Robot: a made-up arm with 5 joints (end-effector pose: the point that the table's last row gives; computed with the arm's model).
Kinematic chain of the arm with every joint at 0, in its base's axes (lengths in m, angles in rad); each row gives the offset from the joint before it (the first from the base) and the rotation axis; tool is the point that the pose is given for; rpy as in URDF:
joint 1: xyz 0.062 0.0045 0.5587 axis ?
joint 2: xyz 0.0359 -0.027 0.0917 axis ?
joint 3: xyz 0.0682 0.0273 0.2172 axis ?
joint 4: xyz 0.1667 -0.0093 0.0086 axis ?
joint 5: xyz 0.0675 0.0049 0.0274 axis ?
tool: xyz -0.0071 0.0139 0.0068 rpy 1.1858 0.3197 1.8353
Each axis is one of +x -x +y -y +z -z.
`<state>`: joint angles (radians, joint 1 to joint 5).
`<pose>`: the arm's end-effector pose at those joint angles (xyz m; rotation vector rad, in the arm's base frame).
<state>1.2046 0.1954 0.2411 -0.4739 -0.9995</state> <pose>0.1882 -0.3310 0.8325 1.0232 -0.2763 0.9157</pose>
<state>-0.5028 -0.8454 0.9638 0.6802 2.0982</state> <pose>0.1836 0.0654 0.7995 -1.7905 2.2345 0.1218</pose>
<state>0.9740 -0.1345 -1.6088 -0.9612 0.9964</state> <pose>0.0551 0.0309 1.0455 -0.9928 -0.5474 -0.8882</pose>
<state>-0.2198 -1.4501 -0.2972 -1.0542 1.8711</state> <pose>-0.2014 -0.0561 0.9156 0.1039 -0.7848 -0.4767</pose>
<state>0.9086 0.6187 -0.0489 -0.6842 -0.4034</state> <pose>0.3237 -0.3214 0.7508 0.9192 0.4109 0.8644</pose>
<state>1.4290 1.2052 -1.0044 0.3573 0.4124</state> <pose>0.1431 -0.4832 0.6314 1.5933 0.9963 0.1341</pose>
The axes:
joint 1: -z
joint 2: +y
joint 3: +y
joint 4: +y
joint 5: -x

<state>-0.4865 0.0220 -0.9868 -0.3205 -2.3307</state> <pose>0.2318 0.0733 1.0752 -0.3275 0.6492 -2.1651</pose>
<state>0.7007 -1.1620 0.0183 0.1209 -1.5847</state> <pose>-0.0054 0.0468 1.0276 0.1071 -0.4720 2.0484</pose>
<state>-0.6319 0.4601 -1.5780 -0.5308 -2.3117</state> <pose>0.2513 0.1201 1.0260 0.0672 0.6339 -1.9616</pose>
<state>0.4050 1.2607 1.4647 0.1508 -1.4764</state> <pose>0.1201 -0.0308 0.5202 -2.7339 -0.2549 1.3655</pose>
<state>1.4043 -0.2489 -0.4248 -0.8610 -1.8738</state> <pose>0.0702 -0.1330 1.0502 -0.5302 -0.2439 1.7185</pose>
